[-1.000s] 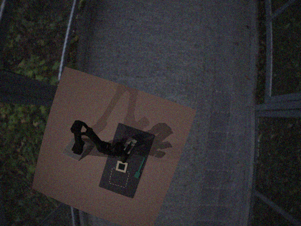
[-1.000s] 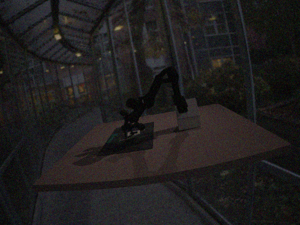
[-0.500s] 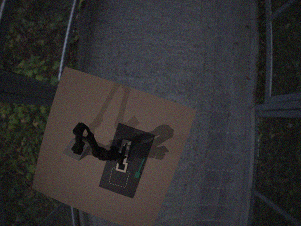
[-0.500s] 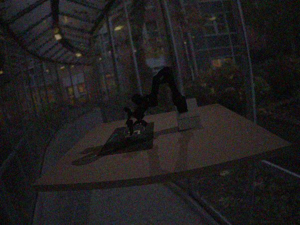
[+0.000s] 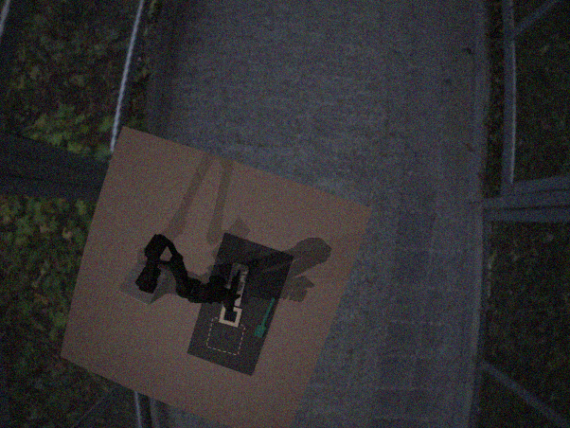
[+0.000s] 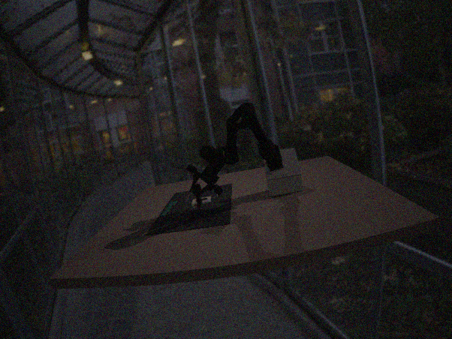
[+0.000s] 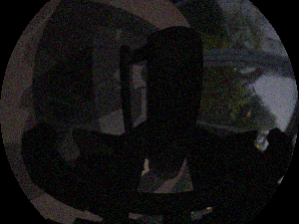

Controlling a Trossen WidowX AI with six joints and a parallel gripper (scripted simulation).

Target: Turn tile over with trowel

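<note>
My gripper tip is now 10 cm above the dark mat, 9 cm to the left of it and 1 cm short of it. Also, from my gripper tip: green trowel (15 cm ahead, 12 cm to the right, 7 cm below); tile (14 cm to the right, 7 cm below, 2 cm behind).
</note>
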